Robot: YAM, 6 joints.
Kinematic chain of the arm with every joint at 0, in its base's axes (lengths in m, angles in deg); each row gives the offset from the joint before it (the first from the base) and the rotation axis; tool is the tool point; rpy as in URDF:
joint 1: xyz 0 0 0.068 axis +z
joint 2: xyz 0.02 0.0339 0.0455 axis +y
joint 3: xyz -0.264 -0.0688 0 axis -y
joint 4: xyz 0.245 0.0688 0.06 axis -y
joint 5: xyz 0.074 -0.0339 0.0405 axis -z
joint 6: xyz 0.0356 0 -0.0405 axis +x
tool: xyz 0 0 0 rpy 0 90 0
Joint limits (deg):
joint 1: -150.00..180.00
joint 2: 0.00..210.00
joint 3: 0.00..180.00
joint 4: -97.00..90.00
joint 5: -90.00..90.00
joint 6: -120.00..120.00
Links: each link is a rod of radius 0.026 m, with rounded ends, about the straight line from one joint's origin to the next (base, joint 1, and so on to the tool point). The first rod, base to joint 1, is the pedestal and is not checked.
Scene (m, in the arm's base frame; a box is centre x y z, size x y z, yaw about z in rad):
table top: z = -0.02
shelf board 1: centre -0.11 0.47 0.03 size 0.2 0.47 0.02 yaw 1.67
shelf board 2: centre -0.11 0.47 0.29 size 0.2 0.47 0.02 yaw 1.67
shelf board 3: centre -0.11 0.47 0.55 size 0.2 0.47 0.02 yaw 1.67
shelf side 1: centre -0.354 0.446 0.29 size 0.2 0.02 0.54 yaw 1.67
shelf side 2: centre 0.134 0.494 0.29 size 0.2 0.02 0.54 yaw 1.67
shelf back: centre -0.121 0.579 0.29 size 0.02 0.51 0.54 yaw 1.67
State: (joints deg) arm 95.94 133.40 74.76 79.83 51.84 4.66
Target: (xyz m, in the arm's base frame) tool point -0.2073 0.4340 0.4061
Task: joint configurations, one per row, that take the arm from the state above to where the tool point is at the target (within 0.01 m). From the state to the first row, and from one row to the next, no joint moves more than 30 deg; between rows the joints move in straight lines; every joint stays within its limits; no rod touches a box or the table.
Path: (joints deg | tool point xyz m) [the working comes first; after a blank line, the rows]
Joints at the target: -66.89 25.47 141.12 73.14 34.79 4.66
Straight joint move there: touches shelf board 2, shelf side 2.

1: 96.25 119.97 52.18 84.83 55.41 4.66 | -0.0133 0.3910 0.1657
2: 96.56 106.55 29.60 89.82 58.99 4.66 | -0.0038 0.3005 0.1620
3: 70.59 89.30 37.60 89.85 56.70 4.66 | 0.1242 0.2629 0.2802
4: 44.62 72.05 45.60 89.88 54.41 4.66 | 0.1820 0.1389 0.3940
5: 18.65 54.80 53.60 89.91 52.12 4.66 | 0.1191 0.0105 0.4799
6: -7.33 37.55 61.60 89.94 49.82 4.66 | -0.0327 -0.0232 0.5176
7: -33.30 20.30 69.60 89.97 47.53 4.66 | -0.1712 0.0811 0.4939
8: -59.27 3.05 77.59 90.00 45.24 4.66 | -0.1912 0.2721 0.4061
9: -61.81 10.52 98.77 84.38 41.76 4.66 | -0.2060 0.3341 0.4213
10: -64.35 18.00 119.95 78.76 38.27 4.66 | -0.2114 0.3893 0.4211
11: -66.89 25.47 141.12 73.14 34.79 4.66 | -0.2073 0.4340 0.4061

